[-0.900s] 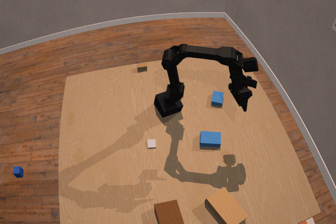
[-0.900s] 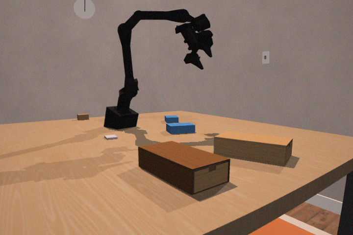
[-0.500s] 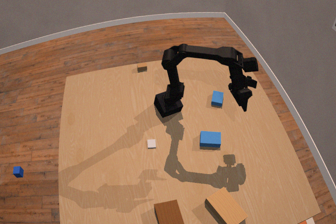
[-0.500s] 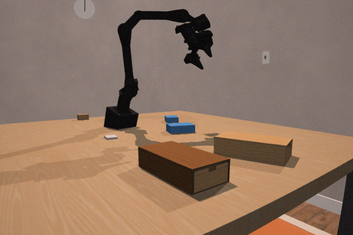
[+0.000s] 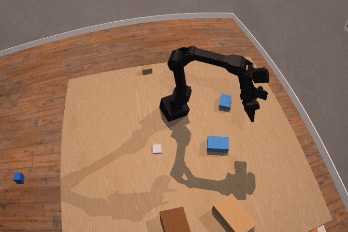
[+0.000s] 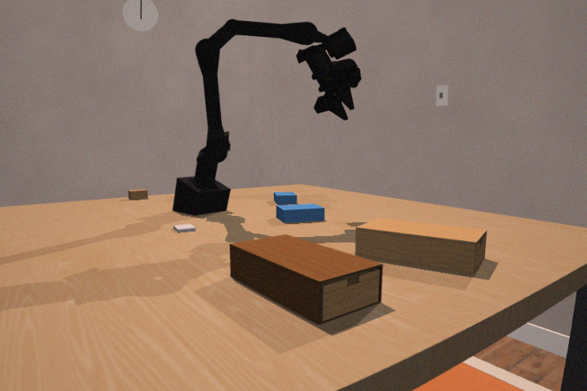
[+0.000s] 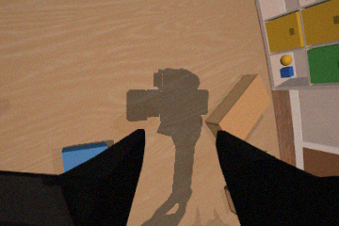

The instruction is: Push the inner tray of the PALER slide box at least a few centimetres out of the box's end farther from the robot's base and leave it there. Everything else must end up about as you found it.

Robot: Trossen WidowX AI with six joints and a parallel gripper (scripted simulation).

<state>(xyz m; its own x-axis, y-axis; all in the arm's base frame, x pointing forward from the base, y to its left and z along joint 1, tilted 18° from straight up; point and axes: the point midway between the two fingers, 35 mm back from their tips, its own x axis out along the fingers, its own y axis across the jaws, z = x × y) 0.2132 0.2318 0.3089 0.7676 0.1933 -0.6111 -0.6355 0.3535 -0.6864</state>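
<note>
Now: the inner tray 350 mm ahead of my hand, 120 mm to the right of it and 270 mm below it. Round my hand: small brown block: 680 mm behind, 360 mm to the right, 280 mm below; white block: 90 mm behind, 380 mm to the right, 290 mm below.
</note>
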